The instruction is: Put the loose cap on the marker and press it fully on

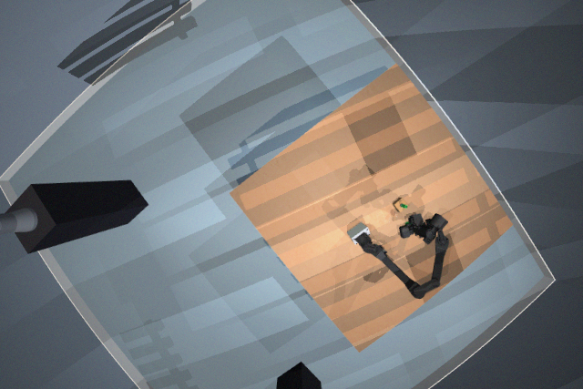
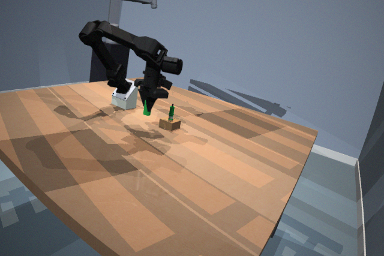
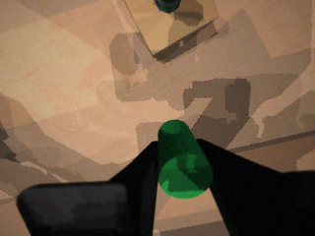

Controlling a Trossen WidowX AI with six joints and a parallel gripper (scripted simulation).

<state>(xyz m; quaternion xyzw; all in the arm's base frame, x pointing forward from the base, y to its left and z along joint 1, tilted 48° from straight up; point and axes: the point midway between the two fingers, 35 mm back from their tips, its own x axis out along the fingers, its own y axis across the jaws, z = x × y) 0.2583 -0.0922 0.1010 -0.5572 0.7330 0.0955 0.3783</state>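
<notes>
My gripper tip is now 100 mm to the right of the holder block, 60 mm above it and 50 mm short of it. The rest, counted from my gripper tip: green cap (10 mm above).
</notes>
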